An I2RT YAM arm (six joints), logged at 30 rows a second.
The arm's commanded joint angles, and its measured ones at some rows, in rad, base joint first. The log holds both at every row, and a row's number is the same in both.
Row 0, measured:
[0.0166, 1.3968, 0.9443, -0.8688, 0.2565, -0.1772]
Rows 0 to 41, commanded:
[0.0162, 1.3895, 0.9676, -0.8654, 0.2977, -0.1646]
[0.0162, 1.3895, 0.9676, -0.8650, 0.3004, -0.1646]
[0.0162, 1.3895, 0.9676, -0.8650, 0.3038, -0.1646]
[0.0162, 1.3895, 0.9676, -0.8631, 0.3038, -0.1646]
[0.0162, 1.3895, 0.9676, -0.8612, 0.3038, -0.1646]
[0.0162, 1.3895, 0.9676, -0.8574, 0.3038, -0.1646]
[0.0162, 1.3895, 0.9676, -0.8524, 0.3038, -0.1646]
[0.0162, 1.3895, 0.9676, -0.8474, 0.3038, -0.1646]
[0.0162, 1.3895, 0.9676, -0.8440, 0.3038, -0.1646]
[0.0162, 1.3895, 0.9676, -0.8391, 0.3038, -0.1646]
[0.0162, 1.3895, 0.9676, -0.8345, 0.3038, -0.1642]
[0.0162, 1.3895, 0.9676, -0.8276, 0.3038, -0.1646]
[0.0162, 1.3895, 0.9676, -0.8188, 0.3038, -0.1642]
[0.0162, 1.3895, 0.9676, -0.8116, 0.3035, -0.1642]
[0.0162, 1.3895, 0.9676, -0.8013, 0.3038, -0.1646]
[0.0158, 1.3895, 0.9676, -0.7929, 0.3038, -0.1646]
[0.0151, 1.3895, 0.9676, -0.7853, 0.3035, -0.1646]
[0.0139, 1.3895, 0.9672, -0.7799, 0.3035, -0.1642]
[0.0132, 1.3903, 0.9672, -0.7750, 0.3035, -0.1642]
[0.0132, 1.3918, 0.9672, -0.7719, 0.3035, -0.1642]
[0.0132, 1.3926, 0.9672, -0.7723, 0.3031, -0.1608]
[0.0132, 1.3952, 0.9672, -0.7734, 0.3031, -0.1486]
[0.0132, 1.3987, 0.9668, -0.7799, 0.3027, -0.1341]
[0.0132, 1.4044, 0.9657, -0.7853, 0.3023, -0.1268]
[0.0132, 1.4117, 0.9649, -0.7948, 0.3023, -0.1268]
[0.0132, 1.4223, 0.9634, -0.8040, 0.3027, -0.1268]
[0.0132, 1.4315, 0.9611, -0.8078, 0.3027, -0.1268]
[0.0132, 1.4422, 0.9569, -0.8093, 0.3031, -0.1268]
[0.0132, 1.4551, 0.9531, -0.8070, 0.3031, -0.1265]
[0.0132, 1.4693, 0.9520, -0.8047, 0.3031, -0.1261]
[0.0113, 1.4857, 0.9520, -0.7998, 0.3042, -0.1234]
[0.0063, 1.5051, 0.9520, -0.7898, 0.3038, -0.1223]
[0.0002, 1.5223, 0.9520, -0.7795, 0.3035, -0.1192]
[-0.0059, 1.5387, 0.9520, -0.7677, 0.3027, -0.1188]
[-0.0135, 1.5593, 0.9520, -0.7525, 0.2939, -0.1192]
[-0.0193, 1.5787, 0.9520, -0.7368, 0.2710, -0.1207]
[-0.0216, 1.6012, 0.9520, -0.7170, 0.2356, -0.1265]
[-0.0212, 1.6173, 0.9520, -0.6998, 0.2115, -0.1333]
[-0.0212, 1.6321, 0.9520, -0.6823, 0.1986, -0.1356]
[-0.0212, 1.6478, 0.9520, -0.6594, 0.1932, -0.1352]
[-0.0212, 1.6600, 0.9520, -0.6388, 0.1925, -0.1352]
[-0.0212, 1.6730, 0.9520, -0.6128, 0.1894, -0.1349]
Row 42, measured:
[-0.0212, 1.6440, 0.9447, -0.6418, 0.2363, -0.1387]
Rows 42 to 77, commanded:
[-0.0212, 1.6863, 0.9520, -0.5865, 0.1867, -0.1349]
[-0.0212, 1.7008, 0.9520, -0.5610, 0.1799, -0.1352]
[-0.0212, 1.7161, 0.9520, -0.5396, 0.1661, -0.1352]
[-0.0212, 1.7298, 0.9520, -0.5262, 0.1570, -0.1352]
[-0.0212, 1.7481, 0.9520, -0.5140, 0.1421, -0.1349]
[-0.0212, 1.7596, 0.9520, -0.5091, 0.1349, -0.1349]
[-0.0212, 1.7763, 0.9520, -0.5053, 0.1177, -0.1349]
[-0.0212, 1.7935, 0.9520, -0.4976, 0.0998, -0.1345]
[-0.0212, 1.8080, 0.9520, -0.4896, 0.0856, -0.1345]
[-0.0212, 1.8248, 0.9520, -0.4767, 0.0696, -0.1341]
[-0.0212, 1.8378, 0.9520, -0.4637, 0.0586, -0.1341]
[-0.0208, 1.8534, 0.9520, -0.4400, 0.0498, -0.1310]
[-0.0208, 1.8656, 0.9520, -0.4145, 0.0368, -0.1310]
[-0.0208, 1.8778, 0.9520, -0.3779, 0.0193, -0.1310]
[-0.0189, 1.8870, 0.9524, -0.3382, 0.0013, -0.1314]
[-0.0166, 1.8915, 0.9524, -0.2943, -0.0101, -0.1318]
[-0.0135, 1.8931, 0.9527, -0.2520, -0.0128, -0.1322]
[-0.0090, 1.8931, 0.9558, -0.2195, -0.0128, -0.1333]
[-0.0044, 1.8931, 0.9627, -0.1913, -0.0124, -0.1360]
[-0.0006, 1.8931, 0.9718, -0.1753, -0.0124, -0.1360]
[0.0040, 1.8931, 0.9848, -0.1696, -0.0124, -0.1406]
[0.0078, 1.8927, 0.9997, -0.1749, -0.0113, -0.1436]
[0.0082, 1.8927, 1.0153, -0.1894, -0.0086, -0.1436]
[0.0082, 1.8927, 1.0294, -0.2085, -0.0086, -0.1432]
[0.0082, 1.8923, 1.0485, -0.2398, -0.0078, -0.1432]
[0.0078, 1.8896, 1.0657, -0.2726, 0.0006, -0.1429]
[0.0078, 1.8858, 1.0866, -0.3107, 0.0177, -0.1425]
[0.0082, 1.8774, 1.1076, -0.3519, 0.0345, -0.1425]
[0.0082, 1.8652, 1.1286, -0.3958, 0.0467, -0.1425]
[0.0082, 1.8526, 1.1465, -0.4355, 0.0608, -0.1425]
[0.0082, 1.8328, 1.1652, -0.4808, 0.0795, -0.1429]
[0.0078, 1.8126, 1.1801, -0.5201, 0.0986, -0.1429]
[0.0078, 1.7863, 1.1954, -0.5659, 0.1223, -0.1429]
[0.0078, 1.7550, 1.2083, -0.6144, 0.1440, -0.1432]
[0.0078, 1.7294, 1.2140, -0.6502, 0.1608, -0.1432]
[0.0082, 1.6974, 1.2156, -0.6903, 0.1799, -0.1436]
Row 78, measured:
[0.0040, 1.8000, 1.1759, -0.6353, 0.1062, -0.1375]
